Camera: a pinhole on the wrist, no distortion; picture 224 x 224 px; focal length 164.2 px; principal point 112.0 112.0 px. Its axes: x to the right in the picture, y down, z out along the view. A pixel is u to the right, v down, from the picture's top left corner.
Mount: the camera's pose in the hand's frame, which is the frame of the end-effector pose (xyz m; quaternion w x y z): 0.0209 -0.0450 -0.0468 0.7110 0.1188 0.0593 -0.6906
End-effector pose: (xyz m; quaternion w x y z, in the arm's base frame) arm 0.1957 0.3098 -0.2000 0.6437 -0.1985 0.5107 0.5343
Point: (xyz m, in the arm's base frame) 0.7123 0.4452 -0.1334
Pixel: 189.9 101.6
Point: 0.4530 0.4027 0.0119
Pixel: 112.2 37.6
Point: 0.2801 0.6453 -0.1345
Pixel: 16.3 167.1
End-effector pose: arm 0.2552 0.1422 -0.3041 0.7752 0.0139 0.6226 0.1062
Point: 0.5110 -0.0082 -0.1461
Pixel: 125.4 53.2
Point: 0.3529 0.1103 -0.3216
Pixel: 74.2 139.3
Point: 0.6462 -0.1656 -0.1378
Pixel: 166.7 70.8
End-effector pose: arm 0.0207 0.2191 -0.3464 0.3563 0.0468 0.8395 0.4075
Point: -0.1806 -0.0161 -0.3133
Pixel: behind the camera
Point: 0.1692 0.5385 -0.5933
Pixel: 50.8 177.4
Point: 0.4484 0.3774 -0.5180
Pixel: 89.9 66.2
